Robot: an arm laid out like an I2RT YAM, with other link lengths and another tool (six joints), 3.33 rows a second.
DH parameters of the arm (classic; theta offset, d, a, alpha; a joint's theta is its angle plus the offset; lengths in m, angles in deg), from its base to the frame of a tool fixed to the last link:
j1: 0 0.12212 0.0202 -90
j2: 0 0 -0.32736 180
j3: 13.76 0 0.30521 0
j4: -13.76 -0.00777 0.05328 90
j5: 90 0.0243 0 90
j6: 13.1 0.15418 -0.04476 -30
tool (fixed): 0 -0.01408 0 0
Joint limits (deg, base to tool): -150..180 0..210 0..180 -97..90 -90..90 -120..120
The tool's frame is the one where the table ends.
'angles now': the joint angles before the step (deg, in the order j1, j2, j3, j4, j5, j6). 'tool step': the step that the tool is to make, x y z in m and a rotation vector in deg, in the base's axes. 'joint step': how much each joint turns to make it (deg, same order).
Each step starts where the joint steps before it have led.
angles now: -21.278, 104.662, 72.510, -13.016, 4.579, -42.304
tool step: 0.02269, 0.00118, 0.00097, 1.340, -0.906, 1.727
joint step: 0.459, 3.497, 4.480, -0.633, -2.011, 0.219
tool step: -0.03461, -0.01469, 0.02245, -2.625, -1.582, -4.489
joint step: -2.142, -7.060, -5.420, 0.787, 2.972, 0.283
